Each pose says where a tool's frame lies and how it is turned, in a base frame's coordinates. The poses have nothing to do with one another.
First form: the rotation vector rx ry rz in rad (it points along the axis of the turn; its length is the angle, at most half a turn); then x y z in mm.
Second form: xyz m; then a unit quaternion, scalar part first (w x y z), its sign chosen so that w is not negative. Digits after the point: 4 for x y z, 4 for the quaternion.
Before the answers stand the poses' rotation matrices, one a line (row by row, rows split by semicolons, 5 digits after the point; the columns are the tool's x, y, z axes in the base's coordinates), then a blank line. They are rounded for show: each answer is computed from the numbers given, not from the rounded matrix.
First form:
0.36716 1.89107 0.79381 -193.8 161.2 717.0
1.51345 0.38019 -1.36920 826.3 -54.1 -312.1
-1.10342 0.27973 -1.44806 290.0 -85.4 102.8
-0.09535 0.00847 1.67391 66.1 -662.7 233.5
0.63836 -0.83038 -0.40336 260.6 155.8 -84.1
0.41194 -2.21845 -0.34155 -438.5 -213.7 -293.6
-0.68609 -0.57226 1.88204 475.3 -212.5 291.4
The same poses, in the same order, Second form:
-0.44427 -0.09360 0.89099; 0.57040 0.73735 0.36188; -0.69084 0.66900 -0.27420
0.30471 0.77527 -0.55327; -0.37902 -0.43422 -0.81719; -0.87378 0.45871 0.16153
0.18717 0.64211 0.74341; -0.87280 -0.23857 0.42581; 0.45077 -0.72855 0.51578
-0.10208 -0.99310 -0.05775; 0.99246 -0.10562 0.06213; -0.06780 -0.05097 0.99640
0.61678 0.08549 -0.78248; -0.56221 0.74360 -0.36191; 0.55091 0.66314 0.50670
-0.59895 -0.17665 -0.78106; -0.40341 0.90912 0.10373; 0.69175 0.37721 -0.61578
-0.32875 -0.65248 -0.68279; 0.92212 -0.37794 -0.08283; -0.20401 -0.65684 0.72591

-0.1938 0.1612 0.7170 0.5047 0.1521 0.7836 0.3289
0.8263 -0.0541 -0.3121 0.5079 0.6280 0.1578 -0.5681
0.2900 -0.0854 0.1028 0.6051 -0.4770 0.1209 -0.6259
0.0661 -0.6627 0.2335 0.6687 -0.0423 0.0038 0.7423
0.2606 0.1558 -0.0841 0.8466 0.3027 -0.3937 -0.1913
-0.4385 -0.2137 -0.2936 0.4167 0.1641 -0.8837 -0.1361
0.4753 -0.2125 0.2914 0.5048 -0.2843 -0.2371 0.7798

